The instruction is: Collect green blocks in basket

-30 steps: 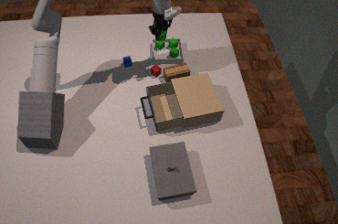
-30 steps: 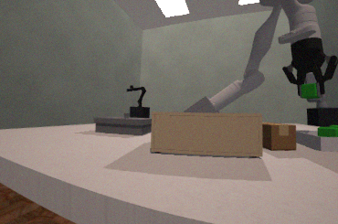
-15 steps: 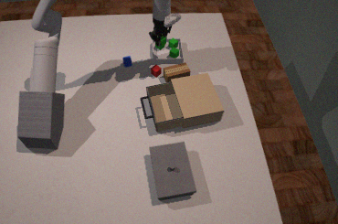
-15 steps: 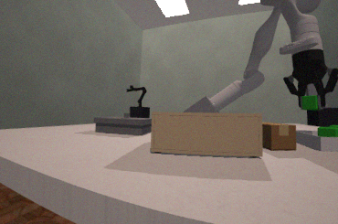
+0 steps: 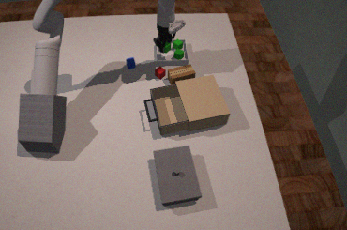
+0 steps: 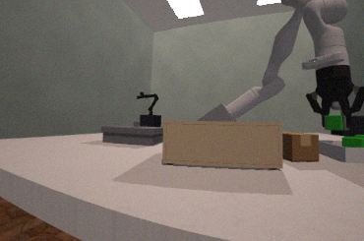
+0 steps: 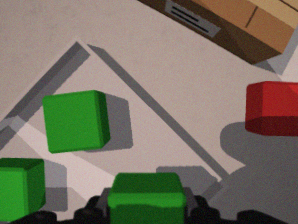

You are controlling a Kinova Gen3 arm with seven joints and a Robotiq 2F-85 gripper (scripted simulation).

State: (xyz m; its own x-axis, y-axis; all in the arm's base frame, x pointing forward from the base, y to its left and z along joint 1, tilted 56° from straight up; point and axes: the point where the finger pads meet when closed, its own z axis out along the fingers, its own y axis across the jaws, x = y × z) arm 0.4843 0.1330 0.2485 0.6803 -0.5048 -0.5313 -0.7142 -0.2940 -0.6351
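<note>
Right now the basket is 3 cm ahead of my hand, 3 cm to the left of it and 7 cm below it. Also, from my hand: blue block: 16 cm behind, 3 cm to the right, 6 cm below; then cardboard box: 6 cm ahead, 13 cm to the right, 4 cm below; then red block: 3 cm behind, 10 cm to the right, 6 cm below.
</note>
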